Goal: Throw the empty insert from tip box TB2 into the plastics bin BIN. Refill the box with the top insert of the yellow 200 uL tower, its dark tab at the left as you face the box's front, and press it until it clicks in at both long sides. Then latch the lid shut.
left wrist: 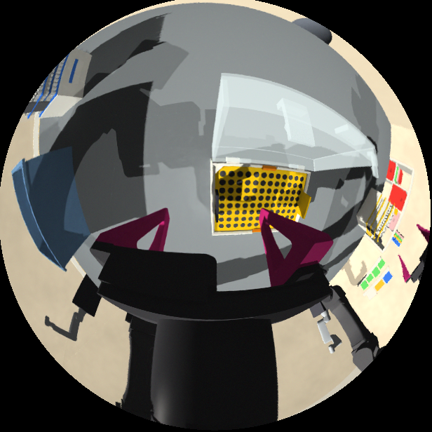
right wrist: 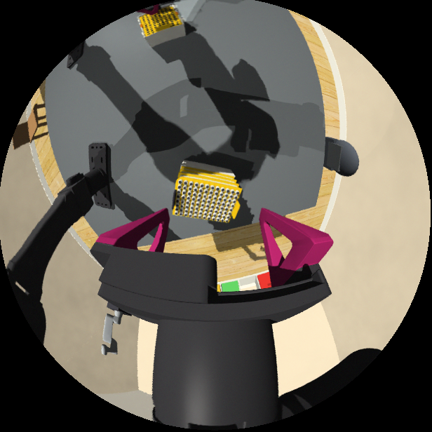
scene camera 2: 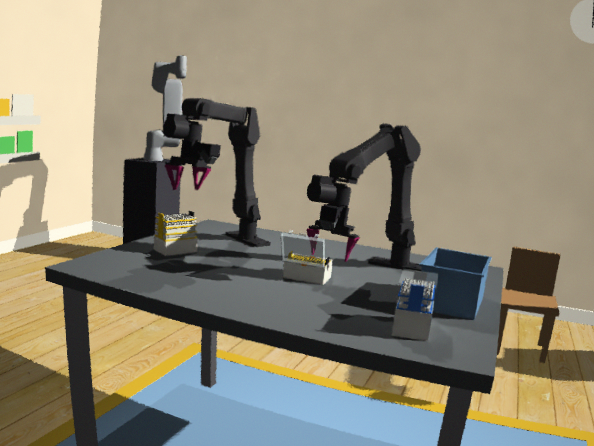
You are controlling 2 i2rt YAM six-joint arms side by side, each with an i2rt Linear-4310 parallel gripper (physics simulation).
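Frame: origin at the left arm's base, x ahead, y left, z up, level; metres.
Seen in the pictures: left gripper, fingertip midpoint: (scene camera 2: 329, 258); right gripper, fingertip midpoint: (scene camera 2: 185, 189); left arm's base, origin of the base link: (scene camera 2: 399, 266); right arm's base, origin of the base link: (scene camera 2: 247, 239).
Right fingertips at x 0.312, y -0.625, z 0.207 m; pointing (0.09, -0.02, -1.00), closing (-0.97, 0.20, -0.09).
Observation:
Pixels of each thing's top centre, then the offset from my right fingertips to it. Level surfaces: height alone.
- yellow tower, middle of its top: (scene camera 2: 176, 218) dz -0.100, dx -0.015, dy -0.043 m
- dark tab, middle of its top: (scene camera 2: 191, 211) dz -0.080, dx -0.065, dy -0.019 m
- blue bin, middle of its top: (scene camera 2: 458, 260) dz -0.087, dx -0.032, dy +0.834 m
- blue-striped tip tower, middle of its top: (scene camera 2: 419, 277) dz -0.083, dx +0.210, dy +0.769 m
- grey table, its level: dz -0.207 m
Tip box TB2 (scene camera 2: 306, 272) (right wrist: 167, 37) stands mid-table, its clear lid (scene camera 2: 302, 246) (left wrist: 250, 105) upright and open. A yellow insert (left wrist: 270, 192) (right wrist: 159, 22) with empty holes sits in it. My left gripper (scene camera 2: 330, 257) (left wrist: 213, 212) is open and empty, low behind the box; one finger overlaps the insert in the left wrist view. The yellow tower (scene camera 2: 176, 232) (left wrist: 378, 218) (right wrist: 207, 200) stands on the picture's left, filled with tips on top, a dark tab (scene camera 2: 192, 214) at its right end. My right gripper (scene camera 2: 186, 189) (right wrist: 214, 212) is open and empty above it. The blue bin (scene camera 2: 457, 290) (left wrist: 50, 200) stands at the right.
A blue-striped tip tower (scene camera 2: 415, 305) (left wrist: 75, 76) stands near the table's front right, in front of the bin. The grey table (scene camera 2: 240, 295) has a dark front edge. A chair (scene camera 2: 531, 272) is beyond its right end. A grey arm (scene camera 2: 173, 95) on a dark cabinet (scene camera 2: 140, 195) stands behind.

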